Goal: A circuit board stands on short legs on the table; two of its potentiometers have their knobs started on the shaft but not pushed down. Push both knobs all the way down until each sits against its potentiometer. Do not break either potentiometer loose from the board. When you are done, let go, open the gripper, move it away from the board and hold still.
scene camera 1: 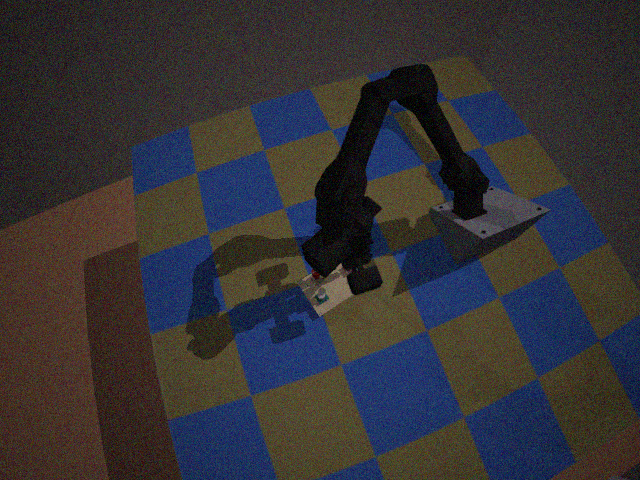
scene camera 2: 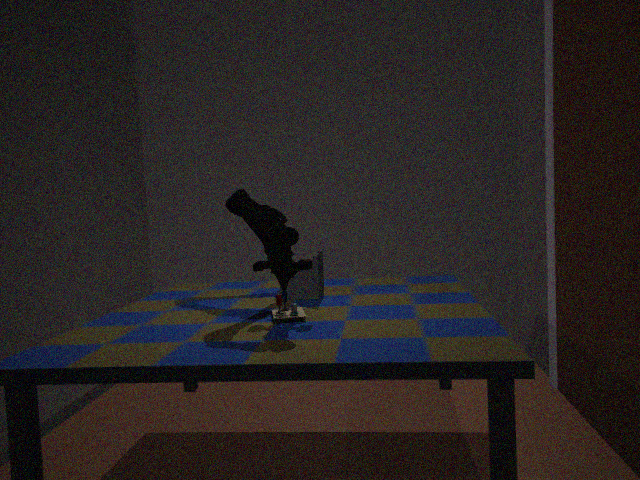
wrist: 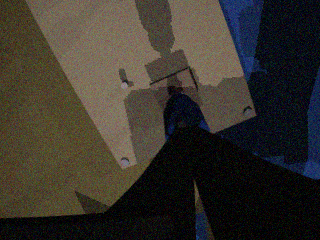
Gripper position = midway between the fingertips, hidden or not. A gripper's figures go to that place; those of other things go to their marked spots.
Labels:
The gripper (wrist: 186, 137) is 0.10 m from the lens. A blue knob (wrist: 181, 111) is 0.10 m from the lens.

